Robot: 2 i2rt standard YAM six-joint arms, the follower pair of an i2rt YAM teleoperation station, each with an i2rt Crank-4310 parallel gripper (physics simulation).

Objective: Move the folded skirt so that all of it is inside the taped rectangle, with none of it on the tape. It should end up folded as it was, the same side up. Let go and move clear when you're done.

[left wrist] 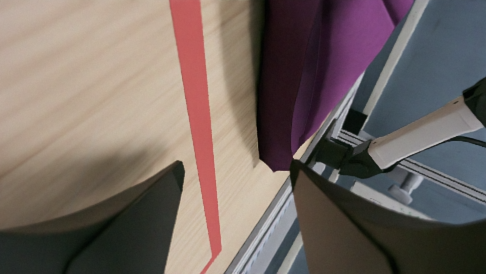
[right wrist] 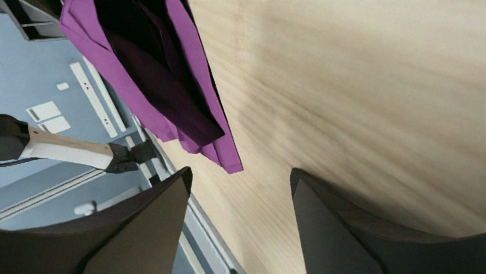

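The purple folded skirt (left wrist: 345,65) (right wrist: 135,95) lies on the wooden table near its edge. In the left wrist view its near end tapers to a corner just beyond my left gripper's right fingertip. In the right wrist view its layered end, with dark inner folds, points toward my right gripper. The red tape (left wrist: 199,110) runs to the left of the skirt in the left wrist view, with bare wood between them. My left gripper (left wrist: 237,163) is open with nothing between its fingers. My right gripper (right wrist: 241,170) is open, short of the skirt's end.
The wooden table (left wrist: 90,75) (right wrist: 350,90) ends at a metal-railed edge close beside the skirt. Beyond the edge, a pale robot arm link (left wrist: 425,132) (right wrist: 70,147) shows in each view. A dark grey frame part (right wrist: 42,22) shows at the right wrist view's upper left.
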